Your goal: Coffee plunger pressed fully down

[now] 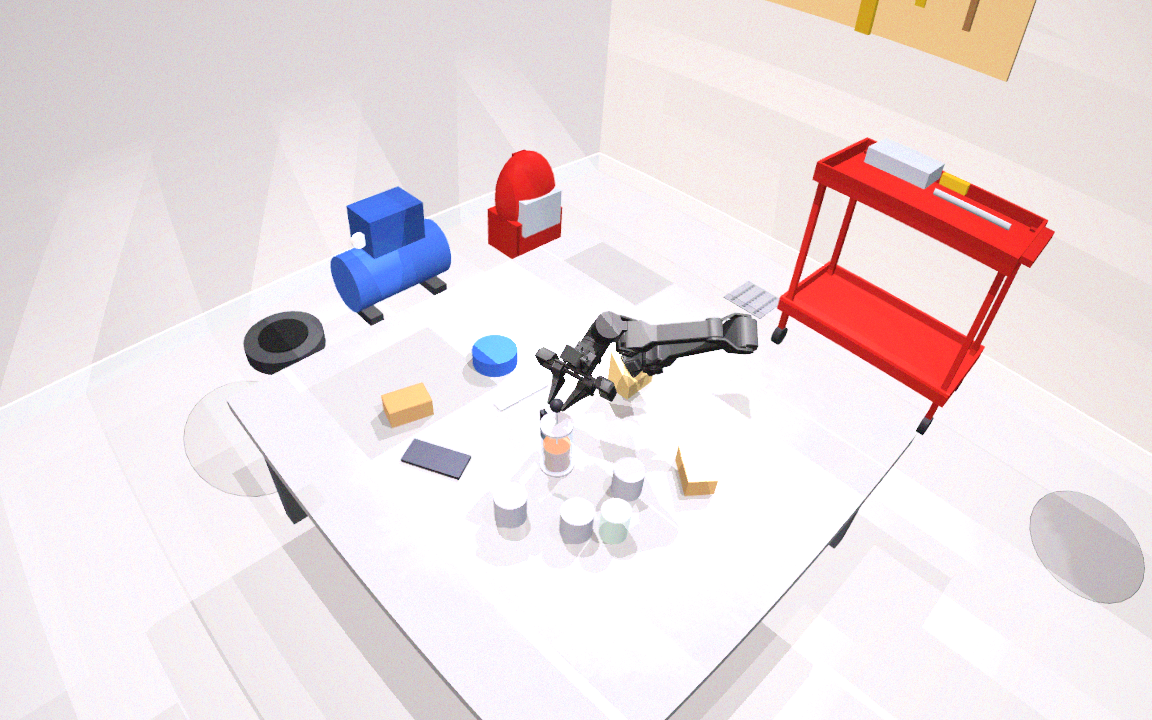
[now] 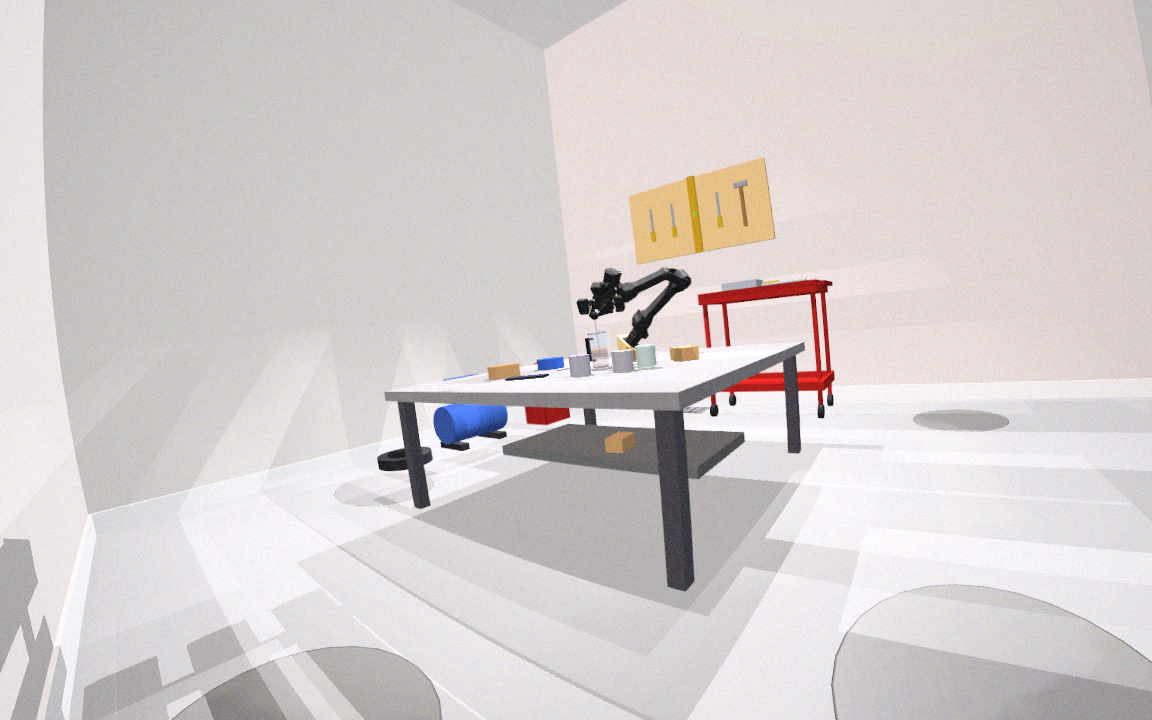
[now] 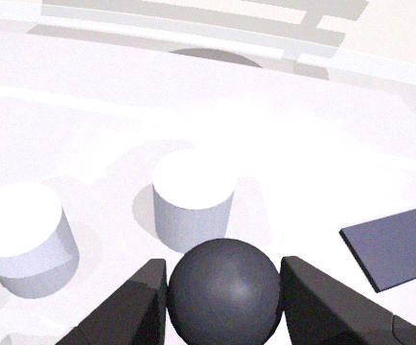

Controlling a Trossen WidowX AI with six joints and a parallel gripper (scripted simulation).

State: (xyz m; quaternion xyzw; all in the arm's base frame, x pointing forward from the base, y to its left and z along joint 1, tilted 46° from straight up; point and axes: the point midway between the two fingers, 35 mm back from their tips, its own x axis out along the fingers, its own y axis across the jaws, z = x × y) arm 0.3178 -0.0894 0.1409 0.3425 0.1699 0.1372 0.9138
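Now: gripper tip 10 cm above the coffee press, 2 cm to the left of it and 2 cm past it. Also, from my gripper tip: pale green cup 22 cm to the left, 16 cm below, 4 cm ahead; blue disc 36 cm to the right, 18 cm below, 17 cm behind; dark flat plate 21 cm to the right, 20 cm below, 17 cm ahead.
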